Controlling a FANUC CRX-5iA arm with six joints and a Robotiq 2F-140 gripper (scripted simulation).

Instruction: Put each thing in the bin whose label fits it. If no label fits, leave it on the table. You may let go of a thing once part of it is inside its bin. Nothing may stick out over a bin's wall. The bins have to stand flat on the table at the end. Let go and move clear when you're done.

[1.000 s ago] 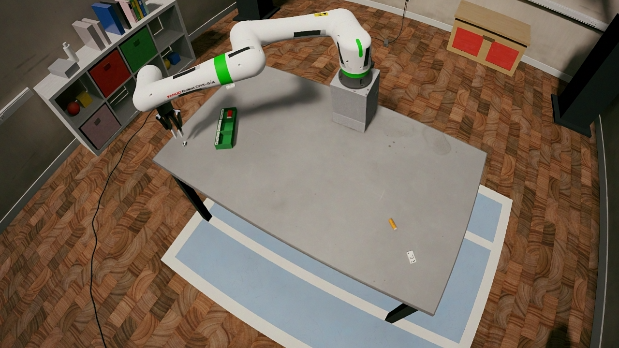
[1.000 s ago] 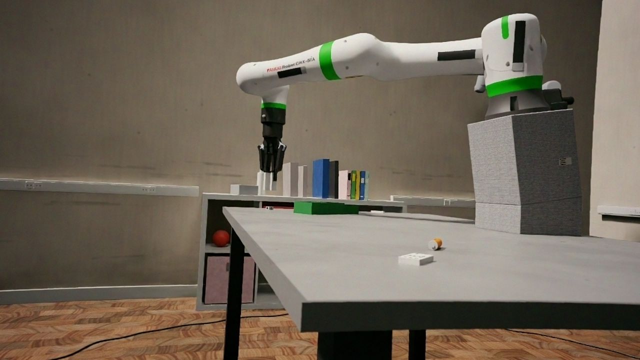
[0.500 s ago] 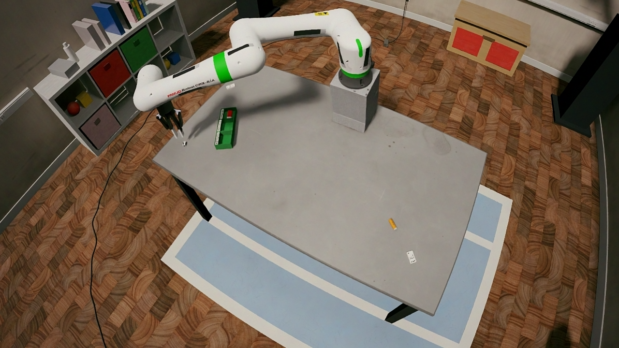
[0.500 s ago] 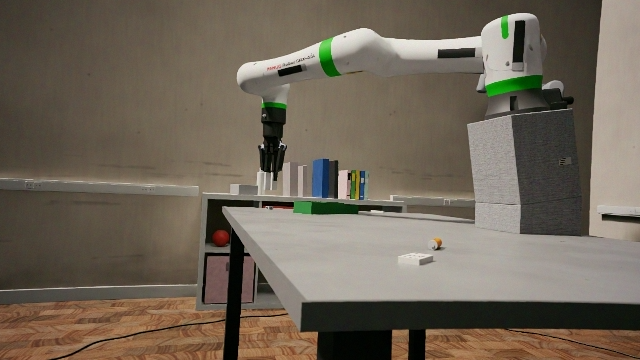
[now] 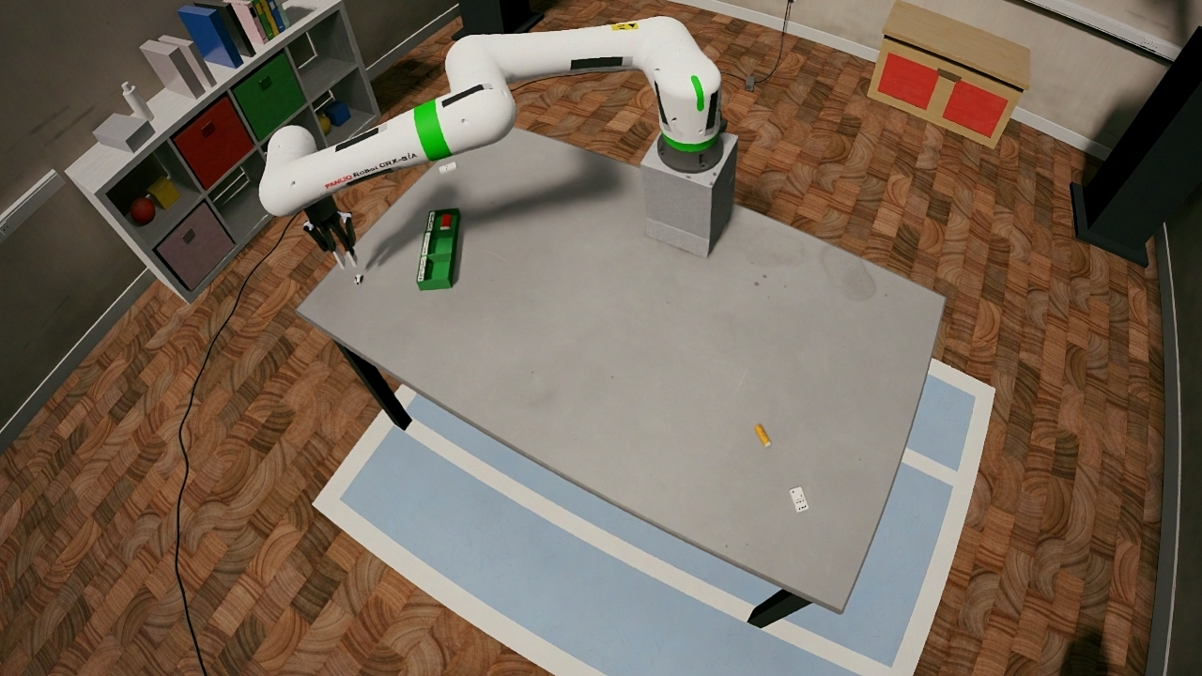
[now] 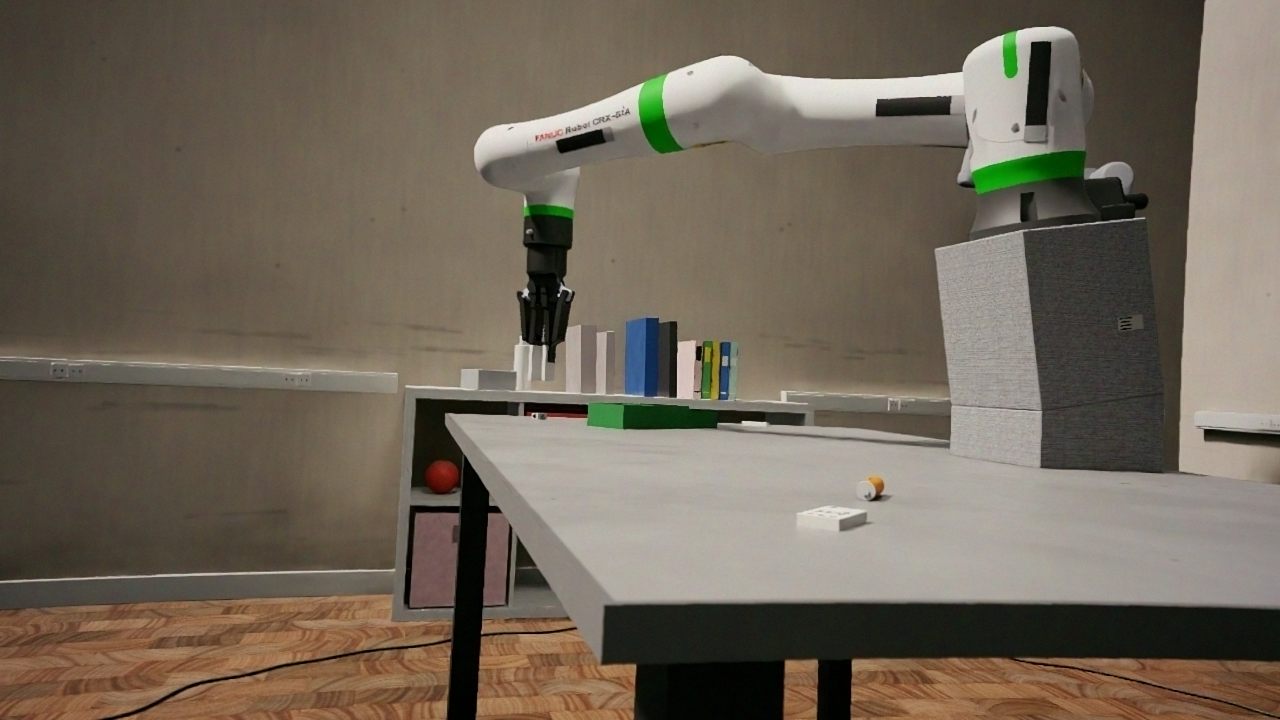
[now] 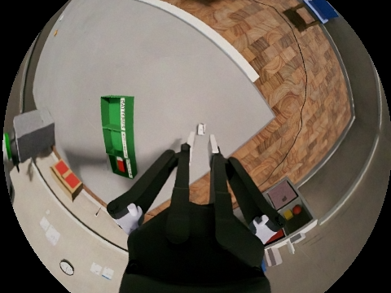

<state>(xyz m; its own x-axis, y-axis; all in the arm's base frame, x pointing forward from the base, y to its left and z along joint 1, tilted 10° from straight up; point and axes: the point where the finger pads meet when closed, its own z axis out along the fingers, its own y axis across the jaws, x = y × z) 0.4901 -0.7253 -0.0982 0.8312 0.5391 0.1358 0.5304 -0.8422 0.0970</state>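
Now: the red piece 240 mm behind my hand, 140 mm to the left of it and 90 mm below it. Round my hand: orange cylinder: 1080 mm to the left, 100 mm below, 10 mm behind.
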